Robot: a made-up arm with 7 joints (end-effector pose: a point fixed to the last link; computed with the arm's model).
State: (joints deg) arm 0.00 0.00 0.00 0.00 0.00 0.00 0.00
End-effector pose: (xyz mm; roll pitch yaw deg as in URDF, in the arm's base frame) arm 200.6 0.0 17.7 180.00 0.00 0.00
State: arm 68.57 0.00 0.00 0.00 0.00 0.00 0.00
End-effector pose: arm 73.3 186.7 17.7 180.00 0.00 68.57
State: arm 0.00 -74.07 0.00 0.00 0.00 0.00 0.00
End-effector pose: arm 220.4 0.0 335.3 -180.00 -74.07 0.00
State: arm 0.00 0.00 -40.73 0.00 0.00 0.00 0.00
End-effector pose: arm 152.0 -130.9 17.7 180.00 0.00 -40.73
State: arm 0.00 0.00 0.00 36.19 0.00 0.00 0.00
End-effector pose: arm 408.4 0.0 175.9 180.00 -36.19 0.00
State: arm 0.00 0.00 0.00 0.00 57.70 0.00 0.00
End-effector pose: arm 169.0 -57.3 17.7 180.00 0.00 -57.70
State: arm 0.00 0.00 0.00 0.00 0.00 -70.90 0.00
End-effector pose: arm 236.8 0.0 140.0 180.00 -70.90 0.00
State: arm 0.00 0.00 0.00 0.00 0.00 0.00 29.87
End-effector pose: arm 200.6 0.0 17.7 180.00 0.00 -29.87
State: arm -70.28 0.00 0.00 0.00 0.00 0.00 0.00
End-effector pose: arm 67.7 -188.8 17.7 180.00 0.00 -70.28
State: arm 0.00 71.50 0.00 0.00 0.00 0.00 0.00
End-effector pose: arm -99.4 0.0 -55.2 -180.00 71.50 0.00
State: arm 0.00 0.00 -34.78 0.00 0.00 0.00 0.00
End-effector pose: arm 164.8 -114.4 17.7 180.00 0.00 -34.78
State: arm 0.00 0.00 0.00 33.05 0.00 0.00 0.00
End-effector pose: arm 394.8 0.0 157.3 180.00 -33.05 0.00
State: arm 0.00 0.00 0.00 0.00 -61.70 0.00 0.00
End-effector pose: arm 164.9 59.7 17.7 180.00 0.00 61.70
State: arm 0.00 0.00 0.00 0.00 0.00 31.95 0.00
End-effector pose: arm 144.5 0.0 -5.1 180.00 31.95 0.00
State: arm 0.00 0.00 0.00 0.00 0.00 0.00 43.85
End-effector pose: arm 200.6 0.0 17.7 180.00 0.00 -43.85
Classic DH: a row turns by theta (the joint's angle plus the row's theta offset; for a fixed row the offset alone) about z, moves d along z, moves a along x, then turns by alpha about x. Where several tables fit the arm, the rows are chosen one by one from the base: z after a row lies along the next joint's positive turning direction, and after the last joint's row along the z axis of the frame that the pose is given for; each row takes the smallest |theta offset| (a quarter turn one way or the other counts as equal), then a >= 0, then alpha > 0; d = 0 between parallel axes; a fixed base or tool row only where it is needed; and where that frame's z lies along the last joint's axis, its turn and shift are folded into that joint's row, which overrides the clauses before.
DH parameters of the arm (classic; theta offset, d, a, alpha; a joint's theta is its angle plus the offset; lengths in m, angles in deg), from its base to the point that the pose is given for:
joint 1: 0 0.1896 0 -90
joint 2: 0 0 0 90
joint 3: 0 0.2252 0.0625 90
joint 4: 0 0 0.0703 90
joint 5: 0 0.3105 0 90
joint 6: 0 0 0.0678 -90
joint 7: 0 0.0866 0 0

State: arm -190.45 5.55 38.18 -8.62 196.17 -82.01 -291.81
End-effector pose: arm 11.6 -25.4 166.9 -84.16 -21.42 -80.31
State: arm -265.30 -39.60 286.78 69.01 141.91 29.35 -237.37
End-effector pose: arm 454.3 53.5 369.6 62.91 -29.44 134.94
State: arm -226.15 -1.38 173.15 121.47 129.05 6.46 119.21
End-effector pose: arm 206.3 -346.0 645.5 53.29 20.63 28.45
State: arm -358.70 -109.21 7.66 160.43 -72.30 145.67 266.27
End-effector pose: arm -512.7 -94.7 149.4 60.09 -61.90 83.90
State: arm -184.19 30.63 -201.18 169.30 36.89 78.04 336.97
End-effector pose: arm -202.2 10.2 785.3 33.79 -49.31 152.10
